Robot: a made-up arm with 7 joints. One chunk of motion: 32 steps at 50 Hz.
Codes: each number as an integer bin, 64 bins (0 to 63) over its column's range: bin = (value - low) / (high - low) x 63, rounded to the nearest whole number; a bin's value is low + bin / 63 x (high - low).
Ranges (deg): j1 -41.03..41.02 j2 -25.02..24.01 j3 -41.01..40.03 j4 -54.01..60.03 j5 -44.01..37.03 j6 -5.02..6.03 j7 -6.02..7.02
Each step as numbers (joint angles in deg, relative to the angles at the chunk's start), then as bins.
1 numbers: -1.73 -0.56 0.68 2.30 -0.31 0.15 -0.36
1 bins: 30 31 32 31 34 29 27
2 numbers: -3.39 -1.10 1.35 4.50 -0.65 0.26 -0.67
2 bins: 29 31 33 32 34 30 26
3 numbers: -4.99 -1.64 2.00 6.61 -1.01 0.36 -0.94
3 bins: 28 30 33 33 33 31 25
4 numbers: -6.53 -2.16 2.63 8.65 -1.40 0.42 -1.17
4 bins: 26 29 34 35 33 31 23
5 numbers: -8.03 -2.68 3.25 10.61 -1.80 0.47 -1.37
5 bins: 25 29 34 36 33 31 22
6 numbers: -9.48 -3.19 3.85 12.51 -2.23 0.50 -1.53
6 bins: 24 28 35 37 32 31 22
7 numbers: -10.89 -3.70 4.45 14.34 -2.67 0.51 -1.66
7 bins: 23 27 35 38 32 32 21
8 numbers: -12.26 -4.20 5.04 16.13 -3.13 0.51 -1.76
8 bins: 22 27 36 39 32 32 21
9 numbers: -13.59 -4.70 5.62 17.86 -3.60 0.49 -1.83
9 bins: 21 26 36 40 31 31 20
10 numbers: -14.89 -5.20 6.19 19.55 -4.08 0.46 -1.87
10 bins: 20 25 37 41 31 31 20
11 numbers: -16.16 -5.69 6.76 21.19 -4.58 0.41 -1.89
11 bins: 19 25 37 42 31 31 20
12 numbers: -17.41 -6.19 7.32 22.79 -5.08 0.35 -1.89
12 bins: 18 24 38 42 30 31 20
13 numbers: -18.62 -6.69 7.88 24.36 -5.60 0.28 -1.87
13 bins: 17 24 38 43 30 30 20
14 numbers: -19.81 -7.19 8.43 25.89 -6.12 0.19 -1.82
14 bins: 16 23 38 44 29 30 20
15 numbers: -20.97 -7.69 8.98 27.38 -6.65 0.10 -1.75
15 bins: 15 22 39 45 29 29 21
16 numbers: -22.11 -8.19 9.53 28.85 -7.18 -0.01 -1.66
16 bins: 15 22 39 46 29 29 21
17 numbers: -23.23 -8.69 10.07 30.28 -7.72 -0.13 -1.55
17 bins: 14 21 40 47 28 28 22
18 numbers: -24.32 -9.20 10.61 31.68 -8.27 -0.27 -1.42
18 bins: 13 20 40 47 28 27 22
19 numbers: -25.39 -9.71 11.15 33.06 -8.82 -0.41 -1.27
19 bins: 12 20 41 48 27 26 23
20 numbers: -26.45 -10.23 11.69 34.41 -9.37 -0.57 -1.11
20 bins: 11 19 41 49 27 25 24
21 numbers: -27.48 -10.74 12.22 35.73 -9.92 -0.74 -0.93
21 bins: 10 18 41 50 27 24 25
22 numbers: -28.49 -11.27 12.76 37.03 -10.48 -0.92 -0.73
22 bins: 10 18 42 50 26 23 26
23 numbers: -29.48 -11.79 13.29 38.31 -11.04 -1.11 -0.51
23 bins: 9 17 42 51 26 22 27
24 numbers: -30.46 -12.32 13.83 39.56 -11.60 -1.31 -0.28
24 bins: 8 16 43 52 25 21 28
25 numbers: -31.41 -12.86 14.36 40.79 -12.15 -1.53 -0.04
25 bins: 7 16 43 52 25 20 29
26 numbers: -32.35 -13.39 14.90 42.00 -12.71 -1.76 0.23
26 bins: 7 15 43 53 24 19 30
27 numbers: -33.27 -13.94 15.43 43.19 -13.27 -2.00 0.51
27 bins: 6 14 44 54 24 17 32
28 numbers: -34.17 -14.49 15.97 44.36 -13.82 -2.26 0.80
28 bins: 5 14 44 54 23 16 33
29 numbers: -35.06 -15.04 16.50 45.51 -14.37 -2.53 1.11
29 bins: 5 13 45 55 23 14 34
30 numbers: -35.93 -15.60 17.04 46.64 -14.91 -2.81 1.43
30 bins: 4 12 45 56 23 13 36
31 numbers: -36.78 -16.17 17.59 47.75 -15.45 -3.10 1.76
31 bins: 3 11 46 56 22 11 38
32 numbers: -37.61 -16.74 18.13 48.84 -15.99 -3.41 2.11
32 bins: 3 11 46 57 22 9 39
